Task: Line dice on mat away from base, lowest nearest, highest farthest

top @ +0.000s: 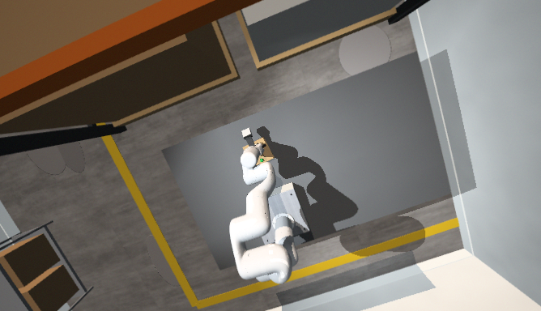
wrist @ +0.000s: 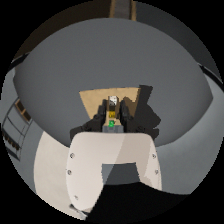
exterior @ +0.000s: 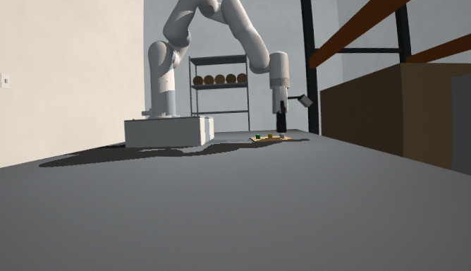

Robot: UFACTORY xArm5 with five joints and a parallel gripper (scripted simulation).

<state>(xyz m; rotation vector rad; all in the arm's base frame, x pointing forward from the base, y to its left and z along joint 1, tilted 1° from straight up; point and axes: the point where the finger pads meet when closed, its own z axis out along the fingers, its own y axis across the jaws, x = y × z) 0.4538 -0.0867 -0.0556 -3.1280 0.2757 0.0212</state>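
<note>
Right now my hand is 30 mm above the white die. Round my hand: yellow die 40 mm behind, 30 mm below, 10 mm to the left; then green die 90 mm behind, 30 mm below, 20 mm to the left; then tan mat 40 mm below, 40 mm behind, 10 mm to the left.
</note>
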